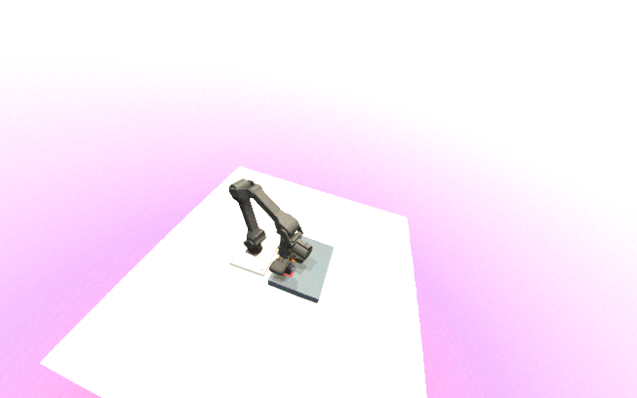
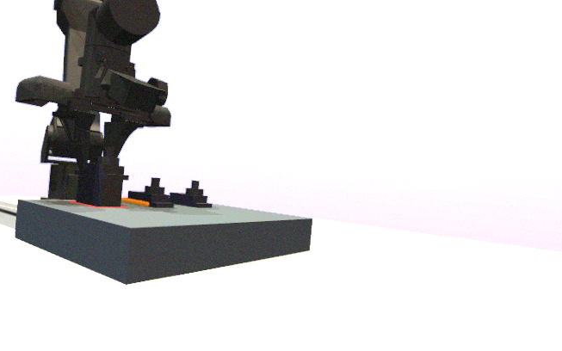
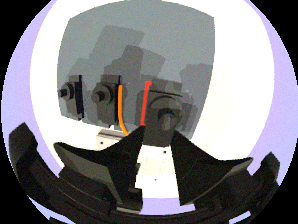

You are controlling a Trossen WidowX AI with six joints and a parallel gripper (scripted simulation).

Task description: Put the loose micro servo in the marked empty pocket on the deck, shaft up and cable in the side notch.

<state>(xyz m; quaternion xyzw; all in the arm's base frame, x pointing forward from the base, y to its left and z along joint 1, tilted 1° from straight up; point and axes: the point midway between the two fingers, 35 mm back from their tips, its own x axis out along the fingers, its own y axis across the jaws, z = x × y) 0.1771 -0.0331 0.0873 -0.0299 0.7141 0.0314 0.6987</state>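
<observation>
Now: the grey deck 11 cm ahead of my gripper tip, 9 cm to the left of it and 7 cm below it.
</observation>
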